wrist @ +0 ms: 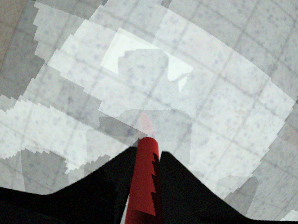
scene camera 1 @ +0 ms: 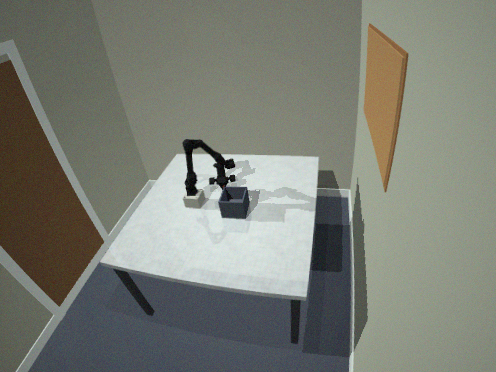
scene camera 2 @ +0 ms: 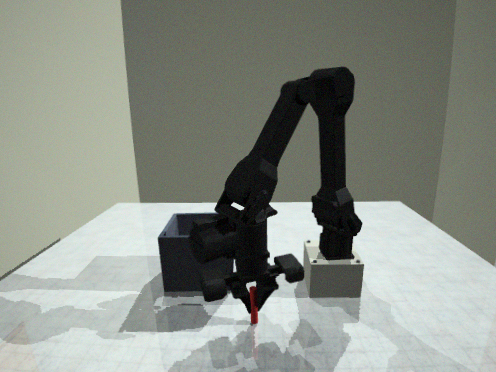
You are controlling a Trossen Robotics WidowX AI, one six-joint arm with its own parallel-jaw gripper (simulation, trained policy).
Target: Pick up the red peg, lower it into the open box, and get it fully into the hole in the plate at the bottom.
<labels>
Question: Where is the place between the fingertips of the gripper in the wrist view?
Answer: At 148,156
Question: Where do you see a box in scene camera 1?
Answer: At 236,210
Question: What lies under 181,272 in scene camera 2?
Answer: A box.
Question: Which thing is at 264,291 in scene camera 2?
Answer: The gripper.
</labels>
